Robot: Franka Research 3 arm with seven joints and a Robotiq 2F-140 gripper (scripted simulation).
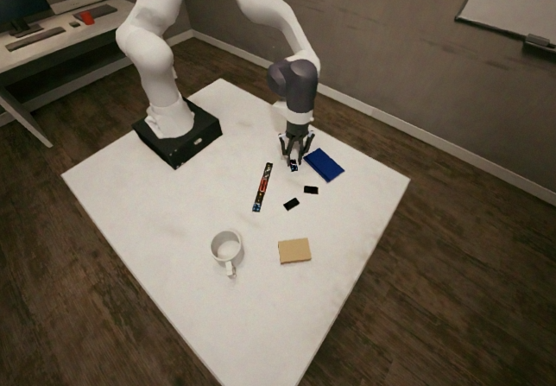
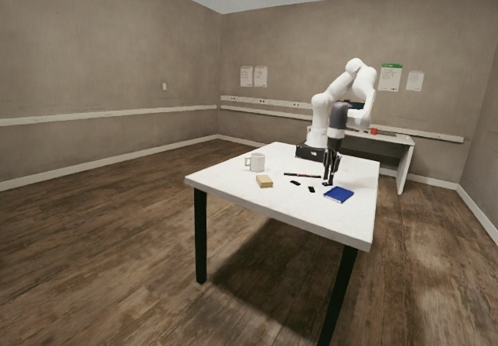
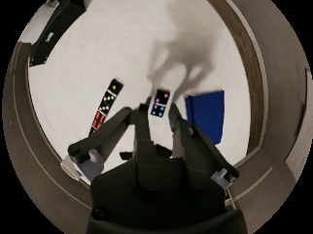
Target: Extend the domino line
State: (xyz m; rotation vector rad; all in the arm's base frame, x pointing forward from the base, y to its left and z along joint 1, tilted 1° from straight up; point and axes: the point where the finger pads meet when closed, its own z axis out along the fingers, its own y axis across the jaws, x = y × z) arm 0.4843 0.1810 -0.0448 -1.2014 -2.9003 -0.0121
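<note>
Now: hand 50 mm above the domino. Round my hand: tan block 200 mm ahead, 290 mm to the right, 40 mm below; then white mug 40 mm ahead, 420 mm to the right, 10 mm below.
</note>
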